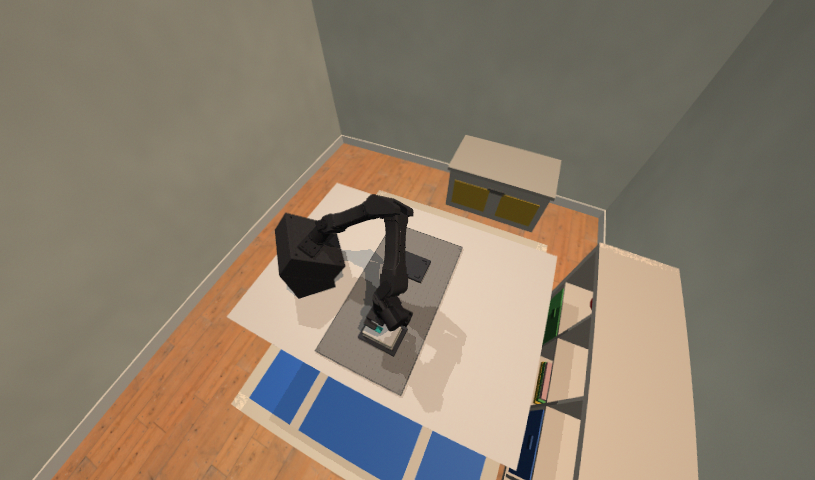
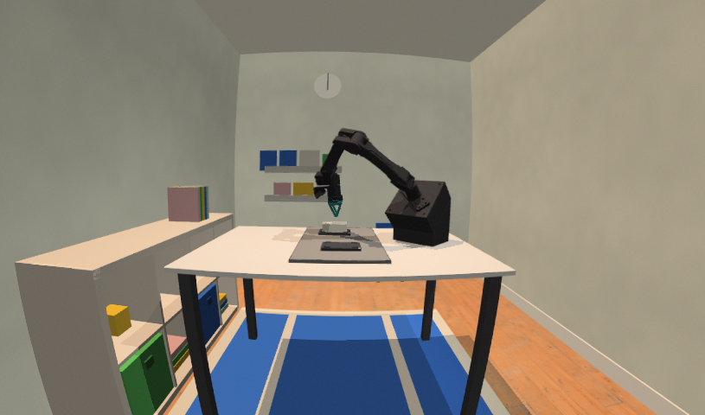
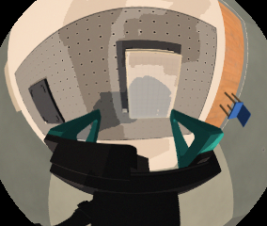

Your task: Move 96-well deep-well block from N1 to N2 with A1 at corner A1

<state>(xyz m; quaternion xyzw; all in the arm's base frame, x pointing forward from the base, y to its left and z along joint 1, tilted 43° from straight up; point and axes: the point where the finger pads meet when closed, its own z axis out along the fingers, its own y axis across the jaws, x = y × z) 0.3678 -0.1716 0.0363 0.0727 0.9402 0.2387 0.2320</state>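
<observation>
My gripper is now 10 mm short of the 96-well deep-well block, 30 mm to the left of it and 70 mm above it.
</observation>
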